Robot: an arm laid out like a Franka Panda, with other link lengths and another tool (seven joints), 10 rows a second.
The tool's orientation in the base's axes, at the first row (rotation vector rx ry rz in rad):
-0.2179, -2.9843, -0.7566
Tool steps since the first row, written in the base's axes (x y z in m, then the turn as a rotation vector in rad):
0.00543, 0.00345, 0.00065, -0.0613, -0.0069, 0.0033
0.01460, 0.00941, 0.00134, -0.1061, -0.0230, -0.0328
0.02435, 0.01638, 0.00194, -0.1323, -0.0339, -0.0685
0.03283, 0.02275, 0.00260, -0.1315, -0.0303, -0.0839
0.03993, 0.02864, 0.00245, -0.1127, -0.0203, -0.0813
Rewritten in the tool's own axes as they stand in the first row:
-0.00489, 0.00412, 0.00097, 0.0600, -0.0136, -0.0050
-0.01316, 0.01100, 0.00304, 0.0992, -0.0513, 0.0198
-0.02189, 0.01881, 0.00566, 0.1206, -0.0815, 0.0465
-0.02943, 0.02594, 0.00797, 0.1189, -0.0855, 0.0617
-0.03574, 0.03205, 0.01078, 0.1018, -0.0728, 0.0638

